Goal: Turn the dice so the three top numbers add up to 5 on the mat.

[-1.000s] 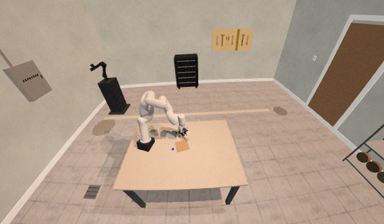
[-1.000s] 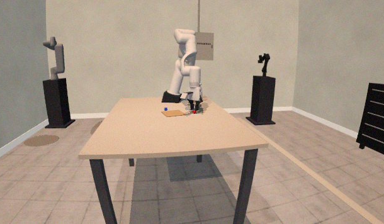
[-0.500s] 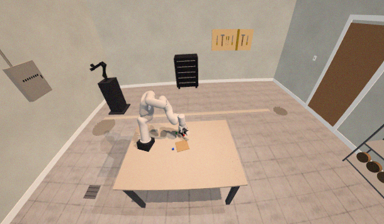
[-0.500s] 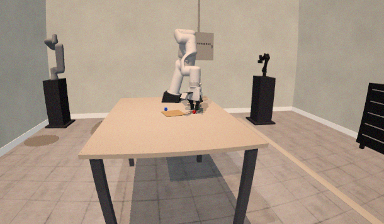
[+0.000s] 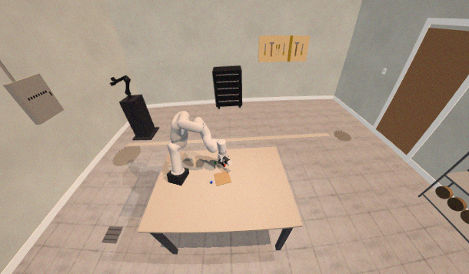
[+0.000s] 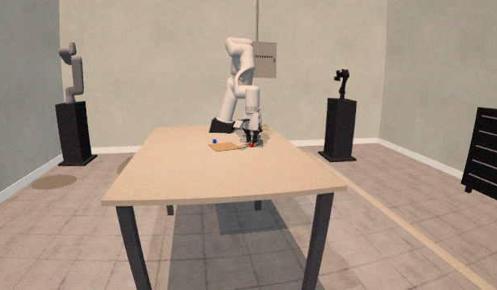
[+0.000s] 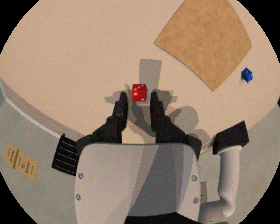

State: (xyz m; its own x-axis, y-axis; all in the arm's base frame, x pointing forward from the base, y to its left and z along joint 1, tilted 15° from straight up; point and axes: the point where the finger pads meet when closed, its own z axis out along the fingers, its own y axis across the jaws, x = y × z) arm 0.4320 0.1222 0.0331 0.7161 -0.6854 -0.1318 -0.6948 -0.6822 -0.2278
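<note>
My gripper is now 4 cm above the red die. The rest, counted from my hand: green die (10 cm behind, 4 cm to the left, 4 cm below); blue die (11 cm behind, 20 cm to the right, 4 cm below); brown mat (1 cm behind, 15 cm to the right, 4 cm below).
</note>
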